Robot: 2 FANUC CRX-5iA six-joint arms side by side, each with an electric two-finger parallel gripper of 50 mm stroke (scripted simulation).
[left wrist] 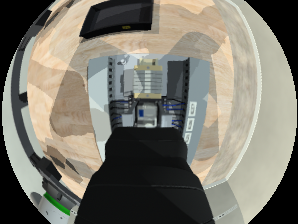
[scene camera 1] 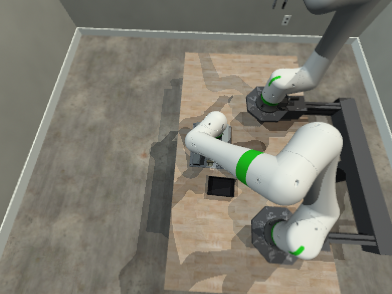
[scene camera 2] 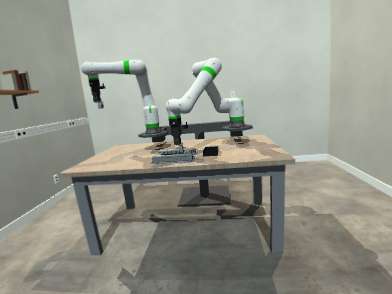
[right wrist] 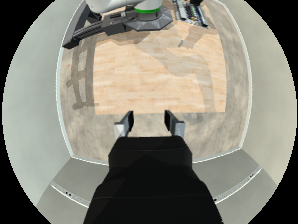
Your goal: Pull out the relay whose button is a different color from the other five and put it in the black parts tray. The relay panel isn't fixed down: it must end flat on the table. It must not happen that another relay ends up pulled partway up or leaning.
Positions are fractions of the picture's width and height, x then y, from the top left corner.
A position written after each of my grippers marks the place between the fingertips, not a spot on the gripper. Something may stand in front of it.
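Here is my left gripper (left wrist: 0.49, 0.48). My right gripper (right wrist: 0.50, 0.52) is visible to me as well, and I can also see a relay panel (left wrist: 0.37, 0.39).
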